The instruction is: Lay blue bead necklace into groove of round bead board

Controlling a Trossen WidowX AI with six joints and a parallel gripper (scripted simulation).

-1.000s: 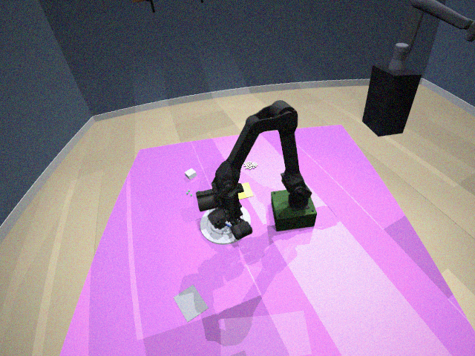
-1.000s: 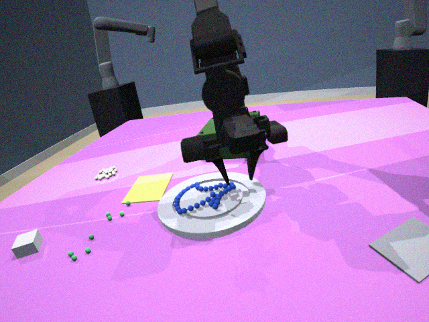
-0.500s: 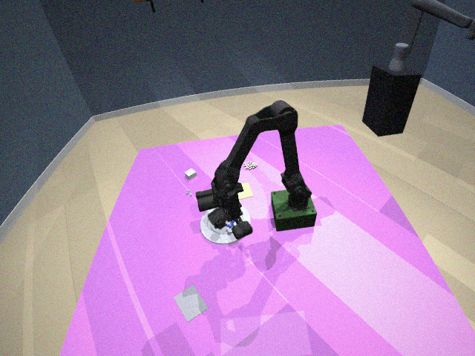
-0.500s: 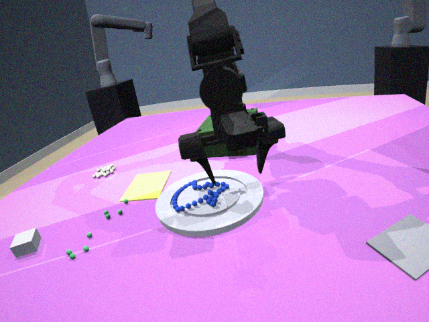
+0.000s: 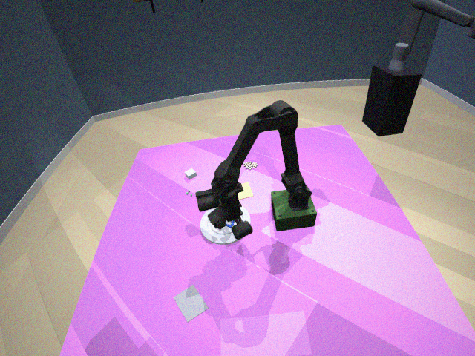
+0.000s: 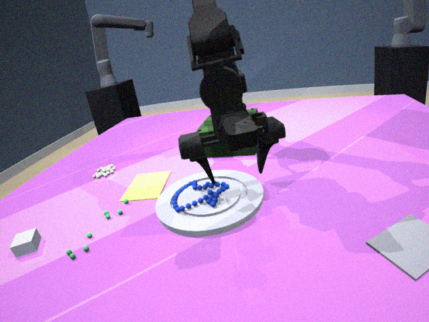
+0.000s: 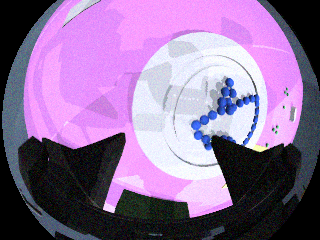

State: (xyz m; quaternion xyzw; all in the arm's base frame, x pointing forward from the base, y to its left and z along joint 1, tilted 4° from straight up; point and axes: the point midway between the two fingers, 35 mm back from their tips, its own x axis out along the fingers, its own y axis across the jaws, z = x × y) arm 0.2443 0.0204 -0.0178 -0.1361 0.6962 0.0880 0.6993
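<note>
Now: gripper tip 4 cm short of the round white bead board, 5 cm to the left of it and 1 cm above it. Also, from my gripper tip: yellow sheet: 3 cm behind, 21 cm to the right, 2 cm below; grey tile: 18 cm ahead, 25 cm to the left, 2 cm below; cube: 19 cm ahead, 38 cm to the right, 1 cm below.
</note>
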